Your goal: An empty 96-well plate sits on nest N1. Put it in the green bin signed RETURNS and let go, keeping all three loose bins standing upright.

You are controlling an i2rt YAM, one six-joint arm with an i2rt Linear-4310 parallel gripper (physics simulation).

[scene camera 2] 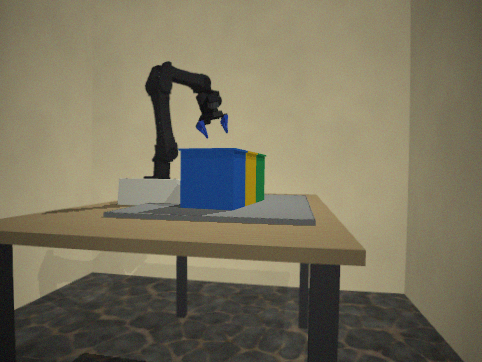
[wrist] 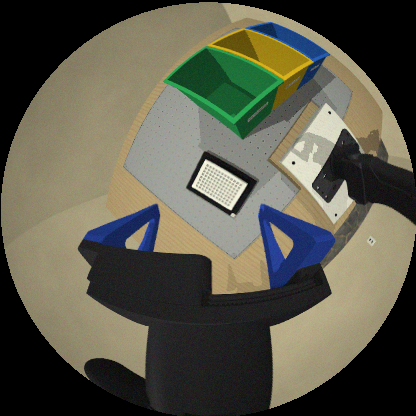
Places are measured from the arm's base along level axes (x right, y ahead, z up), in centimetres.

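Where they show: gripper, fingertip midpoint: (scene camera 2: 217, 135) (wrist: 208, 209); arm's base, link origin: (scene camera 2: 161, 181) (wrist: 337, 163).
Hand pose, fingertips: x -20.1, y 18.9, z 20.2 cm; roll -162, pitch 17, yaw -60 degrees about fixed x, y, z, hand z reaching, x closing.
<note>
Things, the pixels of their top centre, and the offset from my fingertips. "*": a spot on its surface instead. Level surfaces: height alone.
- white 96-well plate, top centre: (wrist: 217, 184) dz -24.5, dx -3.9, dy +3.5 cm
- black nest, surface spot: (wrist: 249, 192) * dz -26.0, dx -1.1, dy -4.5 cm
- green bin, top centre: (wrist: 217, 72) (scene camera 2: 239, 154) dz -9.2, dx +17.5, dy +11.8 cm
- yellow bin, top centre: (wrist: 261, 45) (scene camera 2: 228, 152) dz -9.2, dx +30.5, dy +9.0 cm
- blue bin, top centre: (scene camera 2: 214, 149) dz -9.2, dx +43.5, dy +6.3 cm
- grey perforated board, surface height: dz -27.2 cm
- wooden table, surface height: dz -28.4 cm
The white 96-well plate (wrist: 220, 184) sits in the black nest (wrist: 249, 192) on the grey board, in the middle of the wrist view. The green bin (wrist: 242, 131) (scene camera 2: 260, 178) stands upright and empty beside the yellow bin (wrist: 265, 57) (scene camera 2: 251, 178), with the blue bin (wrist: 295, 44) (scene camera 2: 212, 178) at the far end of the row; all three are upright. My gripper (wrist: 208, 209) (scene camera 2: 217, 135) is open and empty, with its blue fingers wide apart. It hangs above the height of the bin rims, and the plate shows beyond and between its fingertips in the wrist view. The plate is hidden in the scene view.
The grey perforated board (wrist: 155, 135) (scene camera 2: 287, 212) lies on the wooden table (scene camera 2: 60, 227) under the bins and nest. The white arm base block (scene camera 2: 142, 192) (wrist: 312, 157) stands near the nest and bins. The bins stand close side by side in a row.
</note>
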